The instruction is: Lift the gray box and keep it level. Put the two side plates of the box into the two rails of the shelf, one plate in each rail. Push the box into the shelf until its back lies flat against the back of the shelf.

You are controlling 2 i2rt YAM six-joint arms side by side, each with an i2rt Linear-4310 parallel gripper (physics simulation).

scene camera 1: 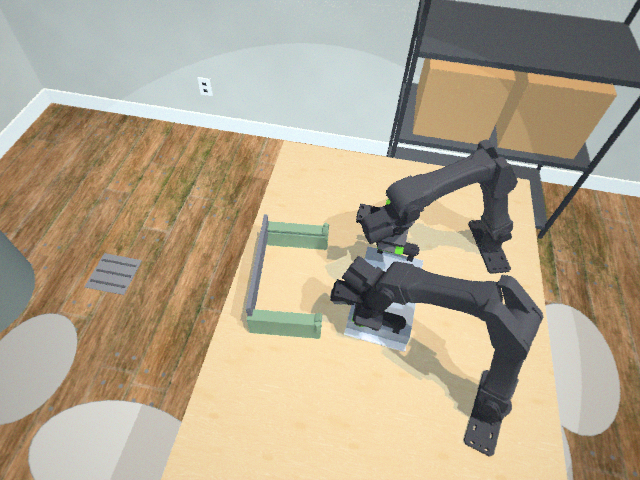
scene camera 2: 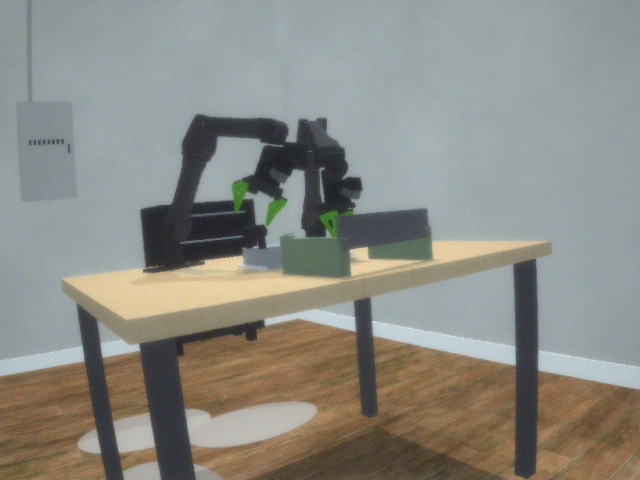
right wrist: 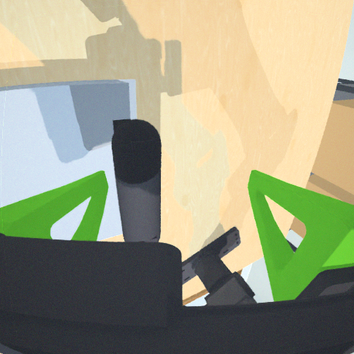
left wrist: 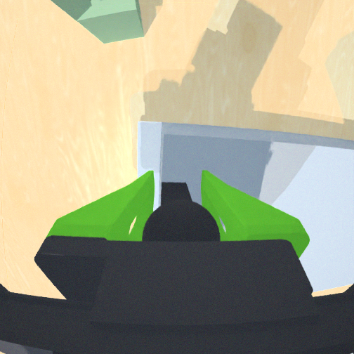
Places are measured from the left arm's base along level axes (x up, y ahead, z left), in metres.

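Pixels of known places: left gripper, fingertip midpoint: (scene camera 1: 358,319); right gripper, fingertip midpoint: (scene camera 2: 251,218); left arm's base, link origin: (scene camera 1: 487,411); right arm's base, link origin: (scene camera 1: 488,246) (scene camera 2: 174,268).
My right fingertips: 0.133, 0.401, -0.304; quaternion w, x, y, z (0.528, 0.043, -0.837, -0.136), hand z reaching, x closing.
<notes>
For each thing: its middle in the pictures, then the offset to it from my right fingertips, as dx, dy, dz.
- gray box, body centre: (scene camera 2: 294,241) (scene camera 1: 387,287) -0.073, -0.056, +0.127
- far black handle, body centre: (scene camera 2: 254,231) (scene camera 1: 397,246) -0.036, -0.034, +0.010
The gray box (scene camera 1: 382,338) (scene camera 2: 267,257) (left wrist: 315,210) (right wrist: 30,145) appears to rest on the table, below both arms. My left gripper (scene camera 1: 364,321) (left wrist: 177,178) is shut on the box's near black handle (scene camera 1: 395,321) (left wrist: 175,192); its fingers are partly hidden in scene camera 2. My right gripper (scene camera 1: 395,227) (scene camera 2: 251,218) (right wrist: 177,178) is open above the far black handle (scene camera 1: 412,250) (scene camera 2: 255,235) (right wrist: 137,150), which shows near its left finger in the right wrist view. The shelf has two green rail sides (scene camera 1: 297,236) (scene camera 1: 284,324) and a gray back (scene camera 1: 257,266) (scene camera 2: 382,227).
The shelf stands left of the box in scene camera 1, its opening facing the box, with a gap of table between them. One green side's corner (left wrist: 117,22) shows in the left wrist view. A black rack (scene camera 1: 522,49) with cardboard boxes (scene camera 1: 460,103) stands behind the table.
</notes>
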